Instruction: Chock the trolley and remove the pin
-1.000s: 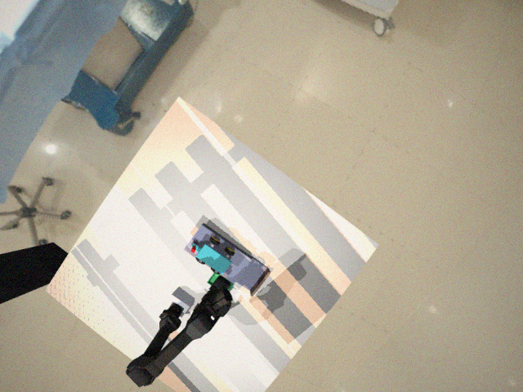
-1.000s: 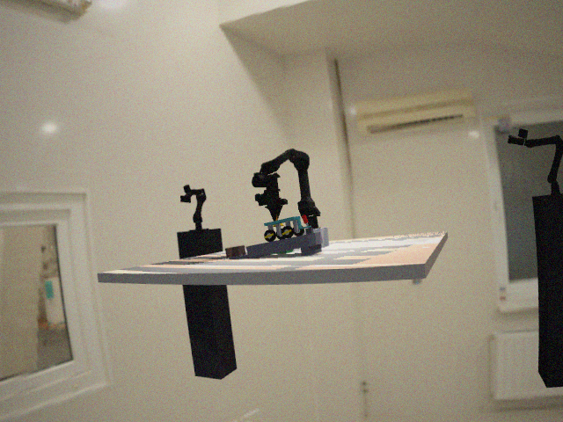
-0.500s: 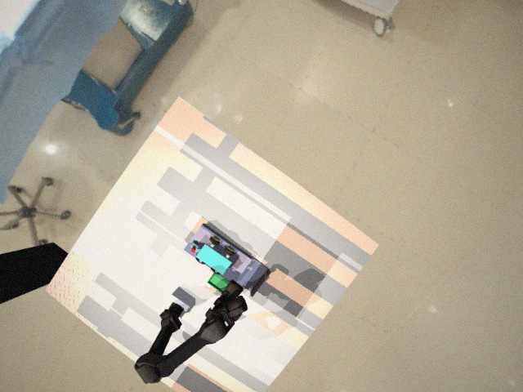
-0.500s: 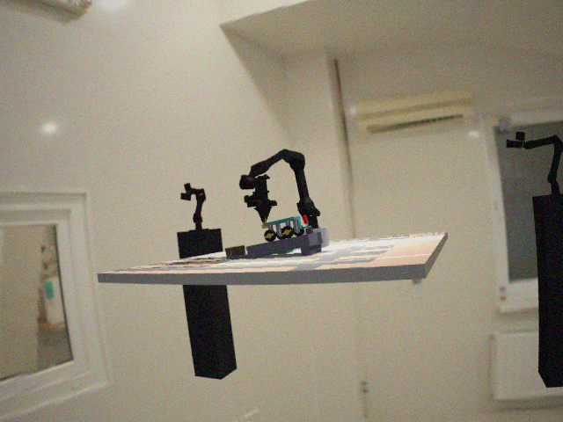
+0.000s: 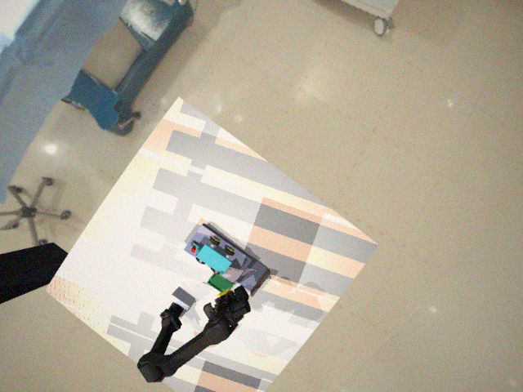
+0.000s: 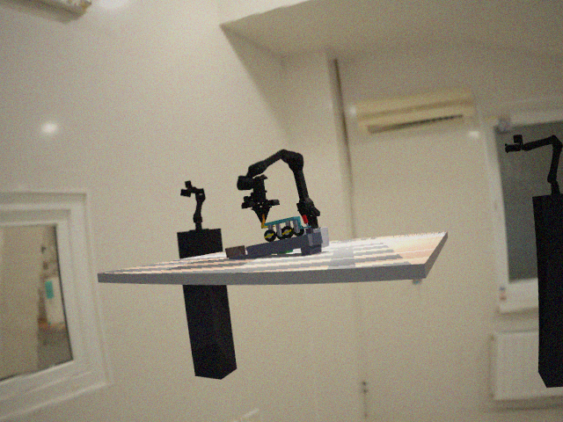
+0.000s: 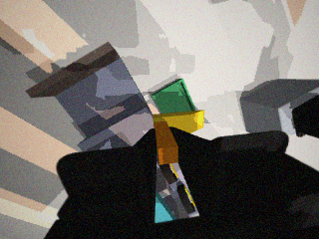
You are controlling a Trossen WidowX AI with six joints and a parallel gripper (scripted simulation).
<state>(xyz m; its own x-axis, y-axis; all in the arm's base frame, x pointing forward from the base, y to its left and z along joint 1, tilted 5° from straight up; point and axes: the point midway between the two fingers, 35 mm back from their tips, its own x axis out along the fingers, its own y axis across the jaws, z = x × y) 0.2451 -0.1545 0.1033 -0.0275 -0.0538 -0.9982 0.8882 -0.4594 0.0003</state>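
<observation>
Now: the yellow chock 20 mm behind my gripper tip, 10 mm to the left of it and 10 mm below it. From my gripper tip the other things lie so: dark brown stop block 80 mm ahead, 120 mm to the right, 120 mm below; then green tray 40 mm behind, 50 mm to the left, 160 mm below; then trolley 90 mm ahead, 140 mm to the left, 40 mm below.
</observation>
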